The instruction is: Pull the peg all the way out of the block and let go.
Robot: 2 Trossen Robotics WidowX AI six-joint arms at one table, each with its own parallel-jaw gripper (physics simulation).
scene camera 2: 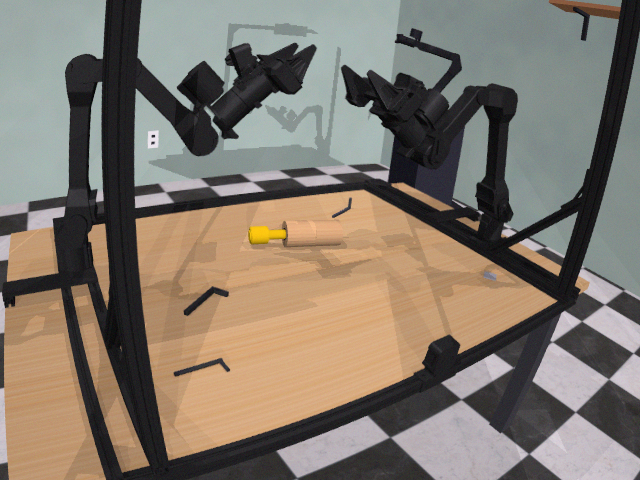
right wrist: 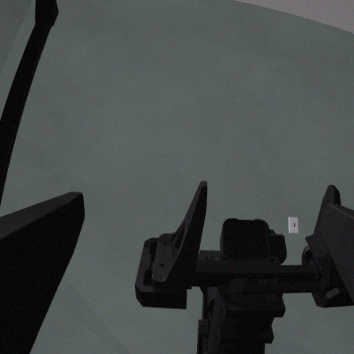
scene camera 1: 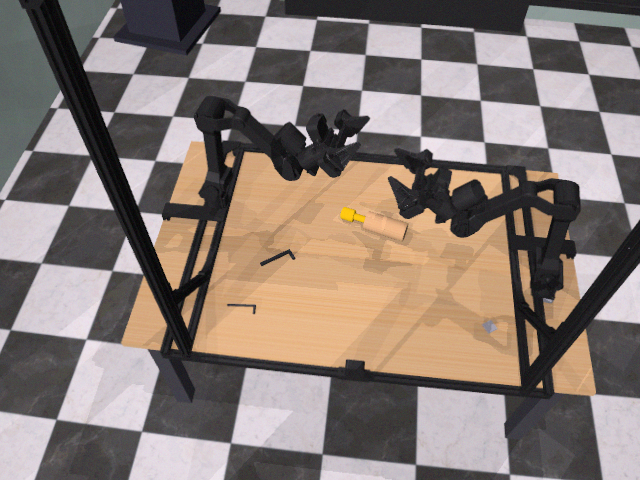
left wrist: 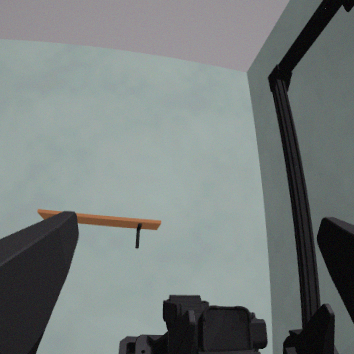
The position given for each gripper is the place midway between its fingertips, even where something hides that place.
Note:
The left gripper [scene camera 2: 305, 45] is open, with nothing in its grasp. The right gripper [scene camera 2: 355, 68] is open, holding nothing. Further things: a wooden block [scene camera 1: 377, 223].
The left gripper shows as well in the right wrist view [right wrist: 271, 185], in scene camera 1 [scene camera 1: 364, 130] and in the left wrist view [left wrist: 202, 227]. The right gripper is seen too in the right wrist view [right wrist: 207, 211], in scene camera 1 [scene camera 1: 392, 162] and in the left wrist view [left wrist: 265, 313]. The right wrist view does not show the wooden block: it is out of frame. The left wrist view does not show the wooden block: it is out of frame.

